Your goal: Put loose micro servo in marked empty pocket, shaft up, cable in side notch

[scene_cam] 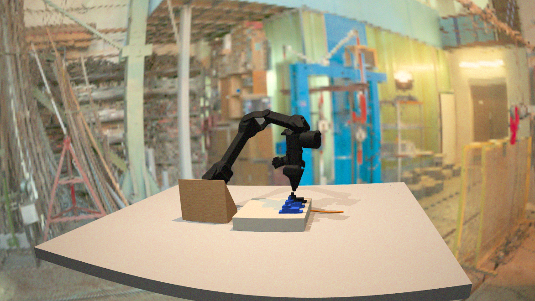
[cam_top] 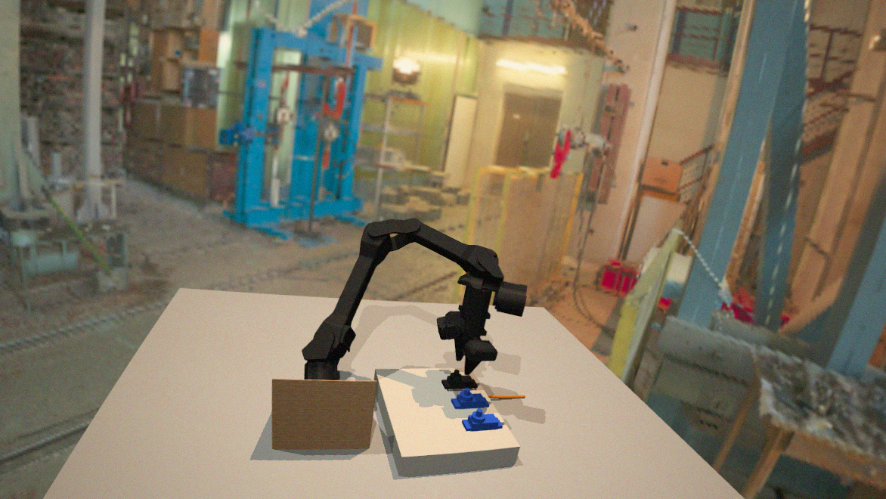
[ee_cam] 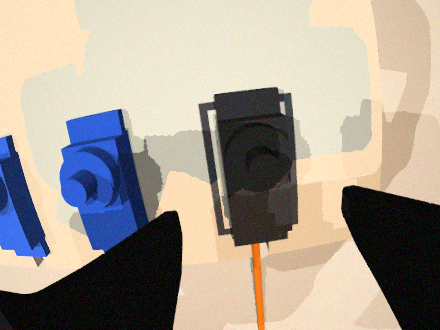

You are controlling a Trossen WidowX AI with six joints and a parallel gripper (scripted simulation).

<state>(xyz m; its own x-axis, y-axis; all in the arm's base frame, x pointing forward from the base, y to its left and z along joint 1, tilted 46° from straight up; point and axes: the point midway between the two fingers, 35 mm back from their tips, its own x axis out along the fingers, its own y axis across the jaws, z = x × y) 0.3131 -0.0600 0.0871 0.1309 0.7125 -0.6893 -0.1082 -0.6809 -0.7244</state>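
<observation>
Now: the deck 110 mm behind my gripper tip, 60 mm to the right of it and 70 mm below it.
</observation>
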